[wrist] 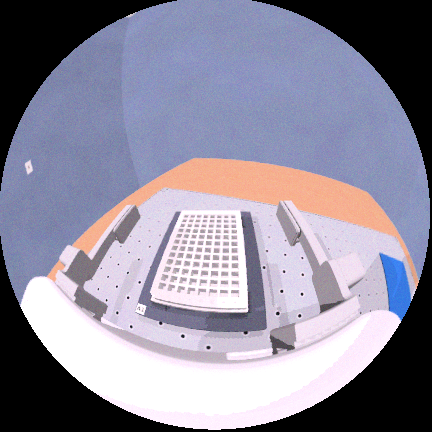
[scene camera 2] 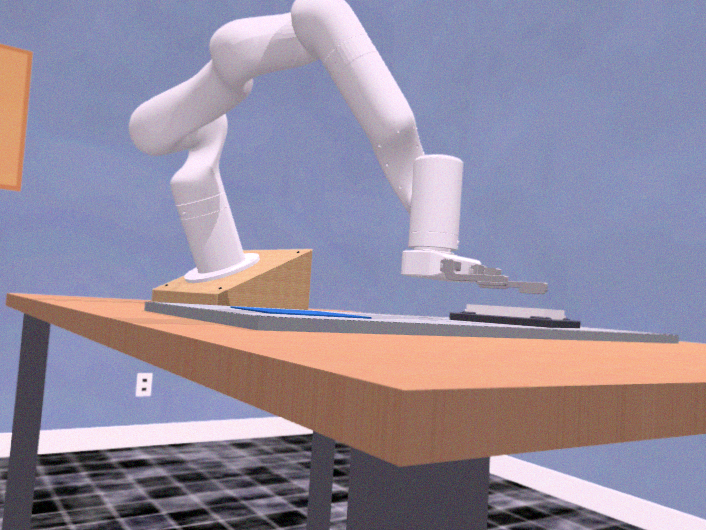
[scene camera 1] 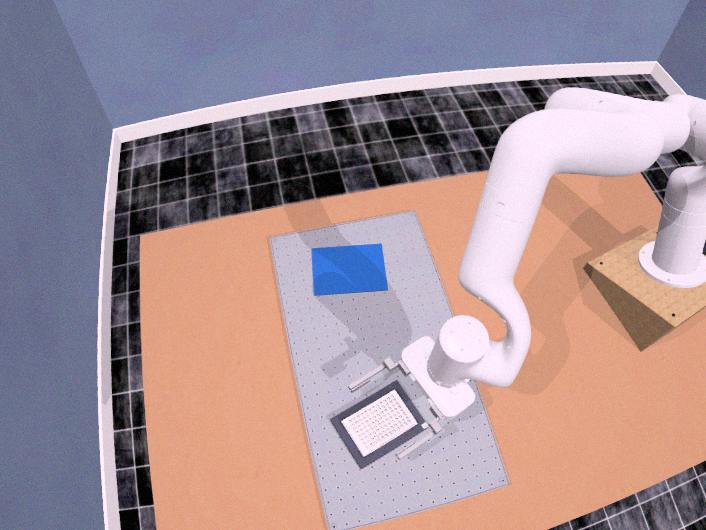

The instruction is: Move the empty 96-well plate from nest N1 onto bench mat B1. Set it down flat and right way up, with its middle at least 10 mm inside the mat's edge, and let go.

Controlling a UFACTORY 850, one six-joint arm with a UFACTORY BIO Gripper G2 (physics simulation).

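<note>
The white 96-well plate [scene camera 1: 380,422] [scene camera 2: 516,311] [wrist: 205,255] sits flat in the dark nest N1 [scene camera 1: 362,462] [scene camera 2: 513,321] [wrist: 220,322], wells up. A small A1 label shows at one nest corner in the wrist view. My gripper [scene camera 1: 374,422] [scene camera 2: 520,284] [wrist: 209,222] is open and empty. Its two fingers are spread wide, one out past each long side of the plate, and in scene camera 2 they hang above the plate's top. The flat blue bench mat B1 [scene camera 1: 350,269] [scene camera 2: 302,313] [wrist: 397,290] has nothing on it.
Nest and mat lie on a grey perforated board [scene camera 1: 456,456] [scene camera 2: 627,335] [wrist: 300,280] on the orange-brown table [scene camera 1: 216,370] [scene camera 2: 399,365] [wrist: 240,170]. The arm's wooden base block [scene camera 1: 633,285] [scene camera 2: 273,279] stands on the table, off to the side of the board.
</note>
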